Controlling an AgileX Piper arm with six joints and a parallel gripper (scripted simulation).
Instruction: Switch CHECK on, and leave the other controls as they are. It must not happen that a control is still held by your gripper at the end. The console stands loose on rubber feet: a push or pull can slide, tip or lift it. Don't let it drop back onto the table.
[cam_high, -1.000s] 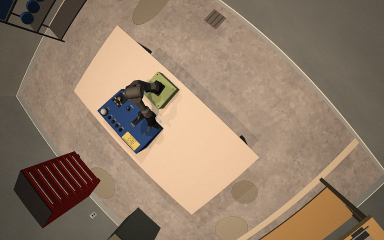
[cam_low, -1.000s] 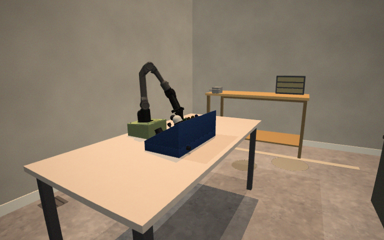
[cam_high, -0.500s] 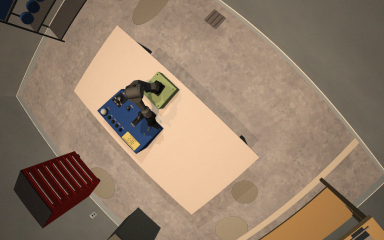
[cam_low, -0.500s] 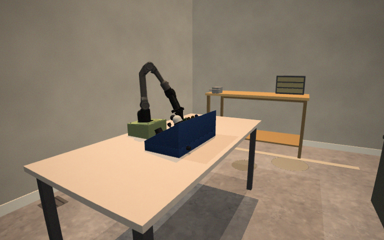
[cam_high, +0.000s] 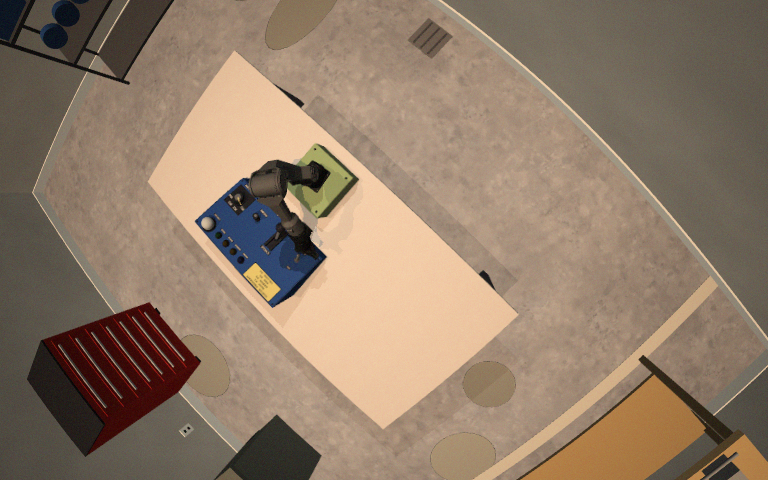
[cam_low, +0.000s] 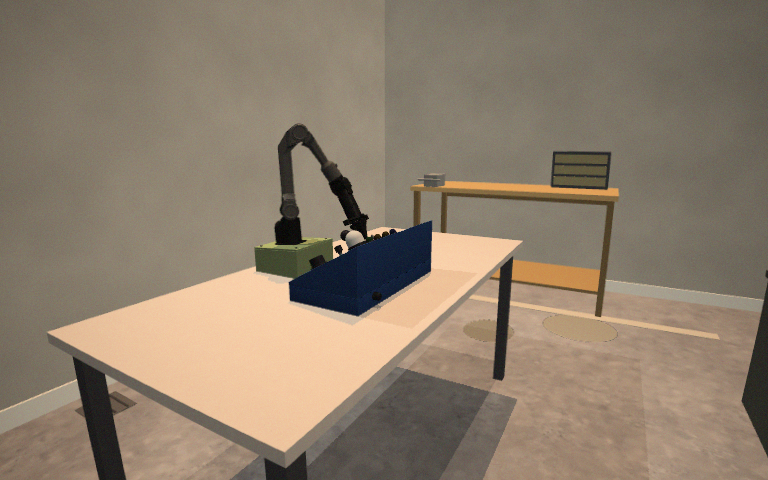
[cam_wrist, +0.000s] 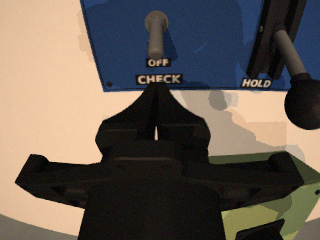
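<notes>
Right now the check toggle is 5 cm ahead of my hand and 1 cm to the right of it. The rest, counted from my hand: blue console 7 cm ahead, 18 cm to the right, 2 cm below; mode knob 2 cm ahead, 24 cm to the right, 1 cm above; cycle lever 2 cm ahead, 12 cm to the right, 1 cm above.
</notes>
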